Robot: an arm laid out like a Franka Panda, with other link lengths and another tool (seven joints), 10 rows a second.
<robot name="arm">
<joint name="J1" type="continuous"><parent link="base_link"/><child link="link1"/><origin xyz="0.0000 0.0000 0.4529" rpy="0.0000 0.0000 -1.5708"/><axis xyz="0 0 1"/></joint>
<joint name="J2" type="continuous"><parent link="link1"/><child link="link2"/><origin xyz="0.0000 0.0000 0.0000" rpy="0.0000 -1.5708 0.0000"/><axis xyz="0 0 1"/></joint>
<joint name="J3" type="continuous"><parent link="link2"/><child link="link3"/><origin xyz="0.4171 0.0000 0.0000" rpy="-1.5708 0.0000 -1.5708"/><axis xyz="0 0 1"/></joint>
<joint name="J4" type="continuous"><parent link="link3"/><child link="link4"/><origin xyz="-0.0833 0.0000 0.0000" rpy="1.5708 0.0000 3.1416"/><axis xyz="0 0 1"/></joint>
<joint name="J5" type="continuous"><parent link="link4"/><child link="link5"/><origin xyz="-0.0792 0.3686 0.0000" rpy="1.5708 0.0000 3.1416"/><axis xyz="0 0 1"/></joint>
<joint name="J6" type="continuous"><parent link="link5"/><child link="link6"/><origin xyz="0.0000 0.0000 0.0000" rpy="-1.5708 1.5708 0.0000"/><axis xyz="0 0 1"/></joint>
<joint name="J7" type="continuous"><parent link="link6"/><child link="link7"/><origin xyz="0.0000 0.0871 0.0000" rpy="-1.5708 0.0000 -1.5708"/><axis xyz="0 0 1"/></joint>
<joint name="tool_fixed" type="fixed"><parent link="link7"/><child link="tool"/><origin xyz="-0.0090 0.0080 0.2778" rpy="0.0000 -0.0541 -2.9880"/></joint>
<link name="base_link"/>
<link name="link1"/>
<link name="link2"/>
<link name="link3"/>
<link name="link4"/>
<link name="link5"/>
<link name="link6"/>
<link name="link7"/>
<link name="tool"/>
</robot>
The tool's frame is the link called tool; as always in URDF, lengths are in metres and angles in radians. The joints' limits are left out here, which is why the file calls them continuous.
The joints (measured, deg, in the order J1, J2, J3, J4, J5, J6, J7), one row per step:
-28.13, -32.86, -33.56, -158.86, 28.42, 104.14, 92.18
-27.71, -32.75, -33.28, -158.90, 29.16, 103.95, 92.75
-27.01, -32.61, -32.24, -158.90, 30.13, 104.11, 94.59
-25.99, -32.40, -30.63, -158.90, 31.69, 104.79, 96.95
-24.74, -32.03, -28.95, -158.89, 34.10, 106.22, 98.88
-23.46, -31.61, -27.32, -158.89, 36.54, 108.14, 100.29
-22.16, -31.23, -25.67, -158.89, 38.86, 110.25, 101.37
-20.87, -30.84, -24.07, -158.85, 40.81, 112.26, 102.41
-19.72, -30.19, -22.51, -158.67, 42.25, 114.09, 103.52
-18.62, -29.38, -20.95, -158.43, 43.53, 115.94, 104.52
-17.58, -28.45, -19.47, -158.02, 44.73, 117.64, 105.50
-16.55, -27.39, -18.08, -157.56, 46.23, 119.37, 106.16
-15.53, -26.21, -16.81, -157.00, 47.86, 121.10, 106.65
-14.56, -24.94, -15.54, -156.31, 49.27, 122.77, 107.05
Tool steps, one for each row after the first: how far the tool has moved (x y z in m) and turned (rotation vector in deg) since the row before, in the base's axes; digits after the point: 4 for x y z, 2 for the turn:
0.0029, 0.0040, 0.0015, 0.74, 0.21, -0.03
0.0055, 0.0057, 0.0016, 0.68, 1.12, -0.27
0.0093, 0.0071, 0.0019, 0.57, 1.32, -0.48
0.0138, 0.0061, 0.0024, 0.41, 0.64, -0.93
0.0145, 0.0046, 0.0015, -0.03, 0.24, -0.95
0.0142, 0.0045, 0.0011, -0.34, 0.02, -0.77
0.0126, 0.0048, 0.0005, -0.48, 0.15, -0.53
0.0109, 0.0041, -0.0010, -0.60, 0.55, -0.35
0.0106, 0.0039, -0.0018, -0.73, 0.61, -0.25
0.0107, 0.0035, -0.0014, -0.70, 0.59, -0.24
0.0117, 0.0036, -0.0012, -0.56, 0.31, -0.33
0.0124, 0.0032, -0.0010, -0.48, 0.17, -0.43
0.0124, 0.0031, -0.0012, -0.64, 0.16, -0.24

